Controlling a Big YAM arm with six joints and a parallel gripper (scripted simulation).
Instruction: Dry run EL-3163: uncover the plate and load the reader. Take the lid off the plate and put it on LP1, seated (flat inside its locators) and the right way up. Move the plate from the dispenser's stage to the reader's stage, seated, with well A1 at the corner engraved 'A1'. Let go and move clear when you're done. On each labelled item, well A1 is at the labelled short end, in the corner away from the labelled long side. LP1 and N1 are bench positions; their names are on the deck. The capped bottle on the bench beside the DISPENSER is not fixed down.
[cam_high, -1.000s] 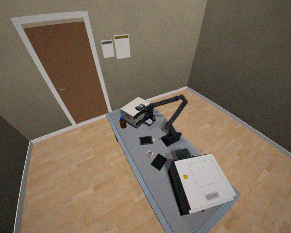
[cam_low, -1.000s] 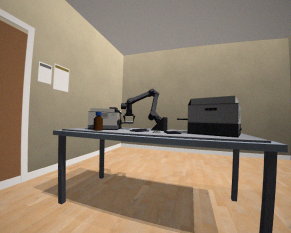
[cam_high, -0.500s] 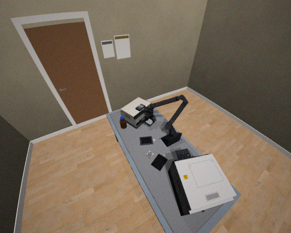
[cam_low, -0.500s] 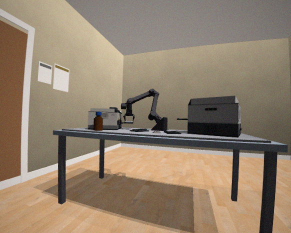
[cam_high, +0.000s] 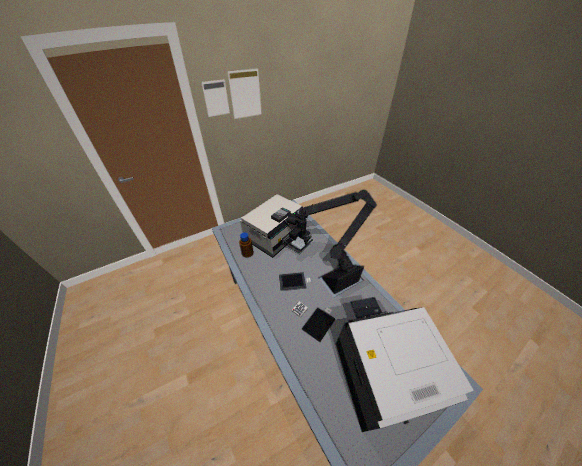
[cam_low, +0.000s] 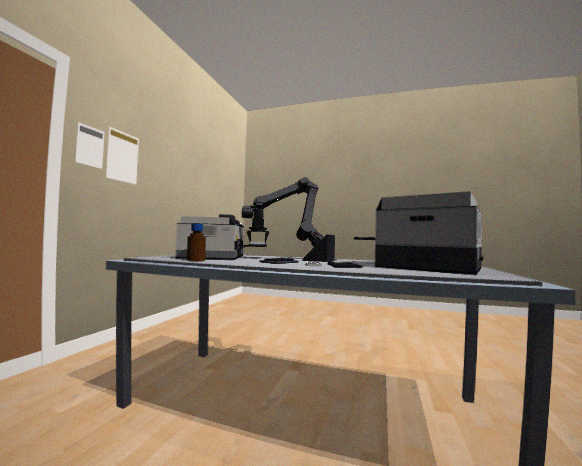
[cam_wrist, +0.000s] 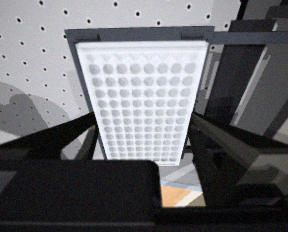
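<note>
My hand is right at the well plate. From my hand the other things lie so: brown capped bottle 35 cm ahead, 17 cm to the right, 2 cm above; then grey-blue LP1 pad 20 cm ahead, 21 cm to the left, 9 cm below; then dark see-through lid 20 cm ahead, 21 cm to the left, 8 cm below.
</note>
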